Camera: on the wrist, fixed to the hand. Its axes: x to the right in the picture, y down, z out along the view.
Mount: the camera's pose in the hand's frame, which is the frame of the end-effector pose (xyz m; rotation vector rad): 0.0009 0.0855 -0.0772 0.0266 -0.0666 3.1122
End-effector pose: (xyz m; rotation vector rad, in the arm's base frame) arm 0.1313 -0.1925 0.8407 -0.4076 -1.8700 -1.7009
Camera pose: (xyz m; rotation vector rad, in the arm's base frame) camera 0.1960 -0.2559 0.9119 -1.6346 0.3002 0.6571
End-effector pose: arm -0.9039 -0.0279 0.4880 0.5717 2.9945 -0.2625
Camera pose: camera -0.8766 0.0648 0.5507 2.8836 -0.5134 0.0803
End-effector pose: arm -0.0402 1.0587 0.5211 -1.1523 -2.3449 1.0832
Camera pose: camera 0.0487 1.1309 0.5087 2.0712 -0.9924 -0.4497
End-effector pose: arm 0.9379 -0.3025 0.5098 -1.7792 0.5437 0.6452
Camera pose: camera 0.8952 -0.4006 0.4672 -0.6244 -2.0279 -1.5519
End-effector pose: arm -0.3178 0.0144 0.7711 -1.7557 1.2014 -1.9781
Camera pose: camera -0.4167 -0.0085 0.7166 0.8683 1.3354 0.2630
